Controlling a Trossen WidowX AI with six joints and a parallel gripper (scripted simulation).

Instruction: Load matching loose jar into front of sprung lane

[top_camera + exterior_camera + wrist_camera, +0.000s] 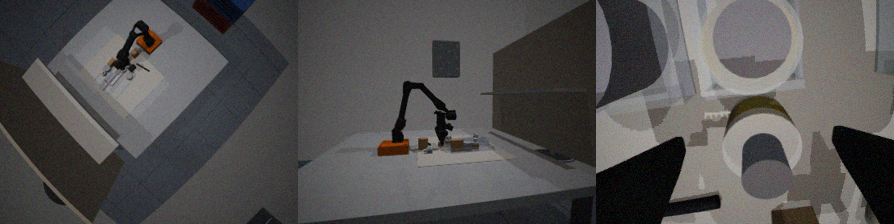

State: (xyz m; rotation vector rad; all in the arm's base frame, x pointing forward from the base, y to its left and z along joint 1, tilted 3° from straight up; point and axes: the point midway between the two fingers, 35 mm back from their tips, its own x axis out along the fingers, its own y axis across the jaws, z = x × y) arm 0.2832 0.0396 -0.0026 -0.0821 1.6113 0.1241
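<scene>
My gripper tip is 12 cm past the brown block, 5 cm to the left of it and 1 cm below it. From my gripper tip the other things lie so: lane (20 cm ahead, 1 cm to the left, 1 cm below); thin black stick (10 cm behind, 9 cm to the left, 2 cm below).
</scene>
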